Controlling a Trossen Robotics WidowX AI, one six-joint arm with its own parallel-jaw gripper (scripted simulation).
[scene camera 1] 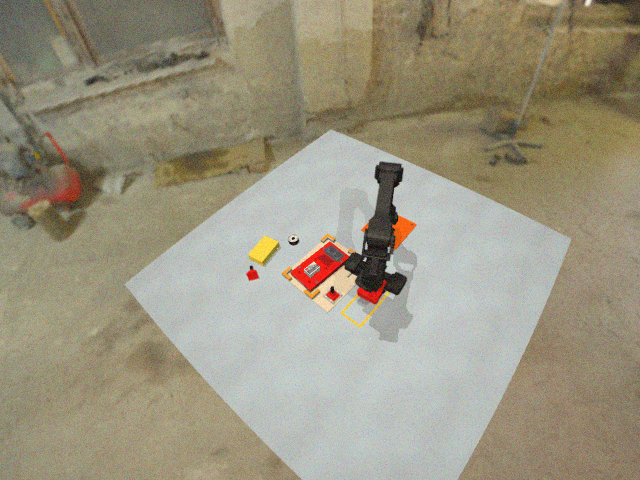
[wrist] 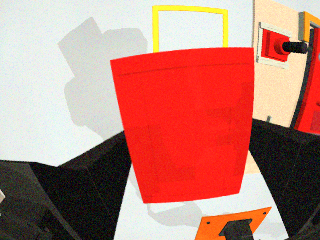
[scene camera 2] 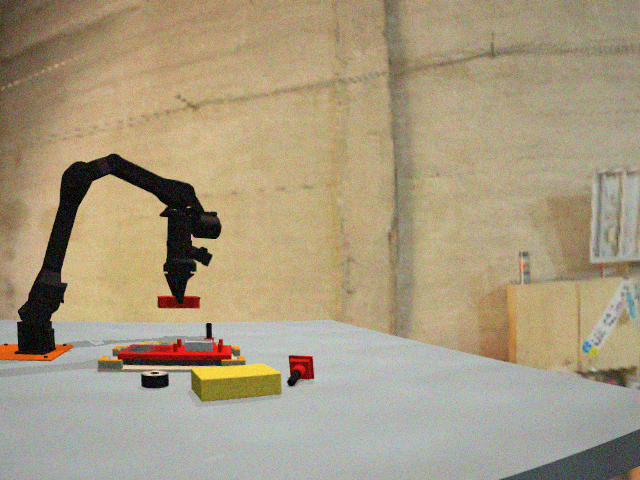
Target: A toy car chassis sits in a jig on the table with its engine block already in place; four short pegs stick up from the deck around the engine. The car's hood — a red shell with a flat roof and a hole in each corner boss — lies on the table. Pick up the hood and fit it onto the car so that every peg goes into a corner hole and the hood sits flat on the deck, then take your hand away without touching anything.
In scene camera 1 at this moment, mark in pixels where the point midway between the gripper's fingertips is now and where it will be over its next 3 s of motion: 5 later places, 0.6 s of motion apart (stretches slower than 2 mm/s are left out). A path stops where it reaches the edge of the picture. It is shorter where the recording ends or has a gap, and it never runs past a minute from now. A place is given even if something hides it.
My gripper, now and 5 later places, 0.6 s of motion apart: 373, 287; 358, 283; 329, 272; 310, 258; 311, 264; 311, 265
